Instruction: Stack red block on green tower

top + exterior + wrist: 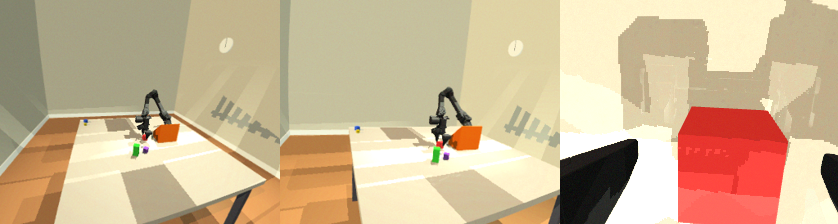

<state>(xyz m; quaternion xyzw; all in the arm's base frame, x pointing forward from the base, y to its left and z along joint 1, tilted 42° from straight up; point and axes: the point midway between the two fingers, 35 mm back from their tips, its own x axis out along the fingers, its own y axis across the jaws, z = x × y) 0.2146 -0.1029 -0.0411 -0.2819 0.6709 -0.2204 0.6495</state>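
Now: the red block 10 mm behind my gripper tip. The rest, counted from my gripper tip: purple cube (190 mm to the left, 50 mm ahead, 10 mm below).
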